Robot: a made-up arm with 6 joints.
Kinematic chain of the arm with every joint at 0, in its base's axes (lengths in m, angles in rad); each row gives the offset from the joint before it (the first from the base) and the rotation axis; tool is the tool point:
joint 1: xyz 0 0 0.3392 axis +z
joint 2: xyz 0 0 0 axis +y
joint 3: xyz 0 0 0.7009 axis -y
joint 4: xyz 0 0 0 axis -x
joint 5: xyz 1.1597 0 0 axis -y
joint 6: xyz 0 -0.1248 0 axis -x
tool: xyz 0 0 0
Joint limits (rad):
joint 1: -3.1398..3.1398
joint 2: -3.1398..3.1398
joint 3: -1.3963..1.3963
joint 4: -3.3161..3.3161
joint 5: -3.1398..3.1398
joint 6: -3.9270..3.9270
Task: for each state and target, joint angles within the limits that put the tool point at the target. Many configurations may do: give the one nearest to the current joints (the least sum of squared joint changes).
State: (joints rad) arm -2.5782 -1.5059 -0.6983 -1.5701 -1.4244 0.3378
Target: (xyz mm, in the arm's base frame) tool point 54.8 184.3 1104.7
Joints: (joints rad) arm -2.0728 -2.0363 -0.7497 -1.2390 -1.4244 0.3378
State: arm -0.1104 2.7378 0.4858 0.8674 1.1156 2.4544
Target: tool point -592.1 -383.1 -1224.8
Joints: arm 0.4517 3.0339 0.6559 0.8080 1.1156 2.4544
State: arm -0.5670 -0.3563 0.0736 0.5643 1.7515 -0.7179
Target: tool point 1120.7 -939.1 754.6
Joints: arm -0.6259 0.4675 0.2269 0.5772 1.7515 -0.7179
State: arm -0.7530 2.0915 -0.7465 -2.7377 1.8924 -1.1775
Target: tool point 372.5 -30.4 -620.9
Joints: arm -0.4032 1.3515 -0.4728 -2.8151 1.8924 -1.1775
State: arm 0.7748 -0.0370 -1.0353 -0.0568 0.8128 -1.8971
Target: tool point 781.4 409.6 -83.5
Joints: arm 0.6247 0.5154 -0.5820 -0.0079 0.8128 -1.8971
